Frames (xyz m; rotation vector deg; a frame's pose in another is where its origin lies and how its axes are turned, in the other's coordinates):
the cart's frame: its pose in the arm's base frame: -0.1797 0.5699 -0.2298 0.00 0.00 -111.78
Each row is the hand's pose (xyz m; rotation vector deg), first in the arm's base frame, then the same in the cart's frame.
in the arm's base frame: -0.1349 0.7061 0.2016 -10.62 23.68 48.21
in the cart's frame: -0.1431 -0.0089 0.4314 -35.09 6.16 157.28
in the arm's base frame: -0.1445 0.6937 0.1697 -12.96 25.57 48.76
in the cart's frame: -0.1280 -0.0132 0.3995 -39.09 4.96 157.23
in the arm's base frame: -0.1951 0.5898 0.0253 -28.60 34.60 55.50
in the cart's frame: -0.0128 -0.0217 0.2551 -62.59 -5.99 158.84
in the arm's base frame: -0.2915 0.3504 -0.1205 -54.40 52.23 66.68
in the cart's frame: 0.2453 -0.0224 0.1093 97.56 20.84 -140.90
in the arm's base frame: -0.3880 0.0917 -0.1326 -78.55 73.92 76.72
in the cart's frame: 0.5214 -0.0160 0.0972 115.73 25.93 -100.50
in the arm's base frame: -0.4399 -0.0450 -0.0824 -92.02 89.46 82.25
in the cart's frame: 0.6676 -0.0135 0.1474 121.76 25.21 -74.69
